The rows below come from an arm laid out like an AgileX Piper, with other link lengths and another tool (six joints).
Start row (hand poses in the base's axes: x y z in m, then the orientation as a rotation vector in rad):
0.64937 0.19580 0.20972 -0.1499 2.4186 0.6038
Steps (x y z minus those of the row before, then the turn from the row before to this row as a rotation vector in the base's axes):
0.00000 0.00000 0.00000 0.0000 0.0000 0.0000
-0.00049 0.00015 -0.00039 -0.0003 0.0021 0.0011
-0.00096 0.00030 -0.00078 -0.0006 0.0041 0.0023
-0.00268 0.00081 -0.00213 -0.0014 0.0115 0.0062
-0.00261 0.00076 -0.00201 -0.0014 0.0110 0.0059
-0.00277 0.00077 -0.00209 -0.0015 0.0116 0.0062
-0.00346 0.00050 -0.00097 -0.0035 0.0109 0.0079
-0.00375 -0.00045 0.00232 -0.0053 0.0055 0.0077
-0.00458 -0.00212 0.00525 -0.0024 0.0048 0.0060
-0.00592 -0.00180 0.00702 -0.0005 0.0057 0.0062
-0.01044 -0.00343 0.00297 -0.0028 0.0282 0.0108
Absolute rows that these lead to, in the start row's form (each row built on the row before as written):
0.64937 0.19580 0.20972 -0.1499 2.4186 0.6038
0.64888 0.19595 0.20933 -0.1508 2.4208 0.6044
0.64792 0.19625 0.20855 -0.1528 2.4251 0.6056
0.64524 0.19706 0.20642 -0.1579 2.4370 0.6091
0.64263 0.19782 0.20441 -0.1628 2.4484 0.6124
0.63986 0.19859 0.20232 -0.1679 2.4604 0.6159
0.63640 0.19909 0.20135 -0.1762 2.4725 0.6175
0.63265 0.19864 0.20367 -0.1864 2.4801 0.6155
0.62807 0.19652 0.20892 -0.1936 2.4859 0.6162
0.62215 0.19472 0.21594 -0.2001 2.4918 0.6195
0.61171 0.19129 0.21891 -0.2074 2.5204 0.6274

